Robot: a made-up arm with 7 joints. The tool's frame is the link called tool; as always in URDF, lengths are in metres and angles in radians. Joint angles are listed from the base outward.
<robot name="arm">
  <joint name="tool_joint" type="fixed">
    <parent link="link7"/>
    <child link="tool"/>
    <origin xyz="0 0 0" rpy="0 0 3.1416"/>
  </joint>
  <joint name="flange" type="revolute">
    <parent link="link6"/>
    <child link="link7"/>
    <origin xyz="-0.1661 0 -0.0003" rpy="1.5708 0 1.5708"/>
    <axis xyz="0 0 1"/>
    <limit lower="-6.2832" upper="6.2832"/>
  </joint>
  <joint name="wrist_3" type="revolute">
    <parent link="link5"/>
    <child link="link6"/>
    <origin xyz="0 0.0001 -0.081" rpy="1.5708 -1.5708 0"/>
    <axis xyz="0 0 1"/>
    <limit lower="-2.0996" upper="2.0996"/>
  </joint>
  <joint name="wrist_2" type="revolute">
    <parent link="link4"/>
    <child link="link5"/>
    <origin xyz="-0.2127 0 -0.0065" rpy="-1.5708 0 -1.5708"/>
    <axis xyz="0 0 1"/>
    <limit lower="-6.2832" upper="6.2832"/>
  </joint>
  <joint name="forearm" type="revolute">
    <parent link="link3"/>
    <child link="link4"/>
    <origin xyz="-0.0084 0 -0.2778" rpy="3.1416 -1.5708 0"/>
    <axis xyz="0 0 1"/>
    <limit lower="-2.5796" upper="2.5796"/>
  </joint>
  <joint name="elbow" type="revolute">
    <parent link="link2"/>
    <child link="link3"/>
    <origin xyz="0.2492 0 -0.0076" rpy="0 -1.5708 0"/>
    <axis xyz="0 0 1"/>
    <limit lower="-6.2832" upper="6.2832"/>
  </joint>
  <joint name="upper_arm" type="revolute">
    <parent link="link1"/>
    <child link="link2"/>
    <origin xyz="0.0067 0 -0.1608" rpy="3.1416 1.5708 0"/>
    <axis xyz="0 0 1"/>
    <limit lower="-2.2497" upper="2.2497"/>
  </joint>
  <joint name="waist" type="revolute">
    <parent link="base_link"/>
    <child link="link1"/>
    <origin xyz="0 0 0.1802" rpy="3.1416 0 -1.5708"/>
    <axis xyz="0 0 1"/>
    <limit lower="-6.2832" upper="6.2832"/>
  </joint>
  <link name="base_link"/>
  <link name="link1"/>
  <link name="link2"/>
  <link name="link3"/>
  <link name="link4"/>
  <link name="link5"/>
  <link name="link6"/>
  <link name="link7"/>
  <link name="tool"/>
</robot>
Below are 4 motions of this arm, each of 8 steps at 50 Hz.
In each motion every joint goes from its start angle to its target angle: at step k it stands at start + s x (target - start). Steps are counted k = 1, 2, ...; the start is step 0. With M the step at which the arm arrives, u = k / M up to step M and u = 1 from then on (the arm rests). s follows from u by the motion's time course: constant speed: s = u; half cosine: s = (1 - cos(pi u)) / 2; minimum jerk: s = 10 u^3 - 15 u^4 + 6 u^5.
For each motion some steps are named. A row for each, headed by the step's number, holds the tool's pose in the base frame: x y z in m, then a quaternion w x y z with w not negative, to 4 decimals.
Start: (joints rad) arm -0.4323 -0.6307 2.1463 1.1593 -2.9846 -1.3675 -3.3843
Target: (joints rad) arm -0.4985 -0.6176 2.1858 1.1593 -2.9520 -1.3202 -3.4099
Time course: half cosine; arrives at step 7
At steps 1, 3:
1: -0.3177 -0.4763 0.6167 0.8493 -0.2069 -0.0426 0.4837
3: -0.3124 -0.4833 0.6166 0.8497 -0.2042 -0.0332 0.4849

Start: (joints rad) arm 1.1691 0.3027 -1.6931 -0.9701 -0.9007 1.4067 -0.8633
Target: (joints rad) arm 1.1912 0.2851 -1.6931 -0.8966 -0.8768 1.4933 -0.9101
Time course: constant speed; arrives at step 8
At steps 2, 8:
2: -0.1500 -0.2248 1.1269 0.2363 0.5954 0.7369 -0.2162
8: -0.1342 -0.2030 1.1354 0.2200 0.5778 0.7356 -0.2768

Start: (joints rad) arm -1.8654 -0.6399 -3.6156 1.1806 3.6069 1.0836 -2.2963
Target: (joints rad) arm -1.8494 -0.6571 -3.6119 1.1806 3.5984 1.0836 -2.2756
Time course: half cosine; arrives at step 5
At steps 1, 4, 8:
1: 0.3771 -0.5789 0.8311 0.0925 0.6166 -0.7090 -0.3296
4: 0.3702 -0.5915 0.8217 0.0875 0.6053 -0.7162 -0.3360
8: 0.3694 -0.5929 0.8205 0.0869 0.6040 -0.7171 -0.3368

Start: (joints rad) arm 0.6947 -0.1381 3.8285 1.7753 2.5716 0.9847 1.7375
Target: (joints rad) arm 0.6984 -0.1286 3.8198 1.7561 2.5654 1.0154 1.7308
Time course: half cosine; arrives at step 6
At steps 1, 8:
1: -0.0544 0.4475 0.8646 0.1624 0.0326 -0.8763 0.4525
8: -0.0507 0.4418 0.8773 0.1722 0.0393 -0.8853 0.4302

